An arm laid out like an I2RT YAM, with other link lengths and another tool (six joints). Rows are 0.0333 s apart.
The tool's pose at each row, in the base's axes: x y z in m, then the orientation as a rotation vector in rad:
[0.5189, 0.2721, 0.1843, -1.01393, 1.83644, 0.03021]
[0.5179, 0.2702, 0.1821, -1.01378, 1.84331, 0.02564]
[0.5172, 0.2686, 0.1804, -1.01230, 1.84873, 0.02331]
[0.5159, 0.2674, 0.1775, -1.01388, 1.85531, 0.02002]
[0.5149, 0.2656, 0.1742, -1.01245, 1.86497, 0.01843]
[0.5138, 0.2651, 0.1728, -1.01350, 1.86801, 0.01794]
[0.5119, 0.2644, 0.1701, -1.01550, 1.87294, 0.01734]
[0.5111, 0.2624, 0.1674, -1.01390, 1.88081, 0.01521]
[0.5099, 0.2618, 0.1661, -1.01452, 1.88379, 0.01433]
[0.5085, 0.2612, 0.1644, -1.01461, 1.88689, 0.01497]
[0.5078, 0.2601, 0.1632, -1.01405, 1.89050, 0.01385]
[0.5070, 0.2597, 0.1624, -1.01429, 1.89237, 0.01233]
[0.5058, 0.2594, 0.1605, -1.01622, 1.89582, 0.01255]
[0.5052, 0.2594, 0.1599, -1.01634, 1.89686, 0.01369]
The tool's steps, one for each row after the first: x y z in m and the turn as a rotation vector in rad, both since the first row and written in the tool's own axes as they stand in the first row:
[0.0030, 0.0003, -0.0005, 0.00132, 0.00744, 0.00064]
[0.0054, 0.0004, -0.0008, 0.00230, 0.01252, 0.00251]
[0.0086, 0.0016, -0.0009, 0.00192, 0.01972, 0.00250]
[0.0124, 0.0024, -0.0007, 0.00136, 0.02823, 0.00613]
[0.0140, 0.0034, -0.0011, 0.00036, 0.03129, 0.00635]
[0.0168, 0.0052, -0.0014, -0.00156, 0.03626, 0.00659]
[0.0202, 0.0055, -0.0016, -0.00127, 0.04336, 0.00947]
[0.0217, 0.0064, -0.0021, -0.00179, 0.04639, 0.00976]
[0.0236, 0.0076, -0.0025, -0.00299, 0.04887, 0.01105]
[0.0254, 0.0078, -0.0029, -0.00287, 0.05222, 0.01220]
[0.0263, 0.0084, -0.0033, -0.00252, 0.05441, 0.01208]
[0.0282, 0.0097, -0.0034, -0.00455, 0.05781, 0.01218]
[0.0287, 0.0104, -0.0035, -0.00558, 0.05835, 0.01294]

